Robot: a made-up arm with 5 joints.
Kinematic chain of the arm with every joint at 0, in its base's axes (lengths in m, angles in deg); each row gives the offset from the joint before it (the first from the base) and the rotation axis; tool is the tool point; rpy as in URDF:
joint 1: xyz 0.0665 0 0.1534 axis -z
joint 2: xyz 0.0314 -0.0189 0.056 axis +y
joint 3: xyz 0.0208 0 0.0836 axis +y
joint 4: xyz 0.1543 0 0.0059 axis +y
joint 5: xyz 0.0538 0.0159 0 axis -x
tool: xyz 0 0 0 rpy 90 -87.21 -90
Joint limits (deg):
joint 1: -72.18..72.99
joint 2: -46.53..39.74
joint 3: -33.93..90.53
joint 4: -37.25..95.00
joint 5: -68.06..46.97
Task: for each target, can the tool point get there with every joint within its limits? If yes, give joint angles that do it. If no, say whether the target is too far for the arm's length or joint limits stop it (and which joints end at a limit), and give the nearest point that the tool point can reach.
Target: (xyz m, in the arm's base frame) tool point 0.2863 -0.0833 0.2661
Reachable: yes | joints 20.02 -0.04 -4.48 61.19 22.18
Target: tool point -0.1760 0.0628 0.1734
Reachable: no: joint limits stop it (at a limit: joint 2, joint 3) | nearest point 0.0202 0.0120 0.1460 | short by 0.205 m
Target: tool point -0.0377 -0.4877 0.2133
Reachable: no: too far | nearest point 0.1534 -0.2945 0.2314 | short by 0.272 m
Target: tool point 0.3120 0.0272 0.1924
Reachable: yes | joints -7.01 27.31 -14.53 69.82 36.80
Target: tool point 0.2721 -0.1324 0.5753
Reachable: no: too far | nearest point 0.2119 -0.0936 0.4523 | short by 0.142 m
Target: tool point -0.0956 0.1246 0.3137
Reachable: no: joint limits stop it (at a limit: joint 1, joint 2, joint 4) | nearest point 0.1097 0.1247 0.3375 | short by 0.207 m
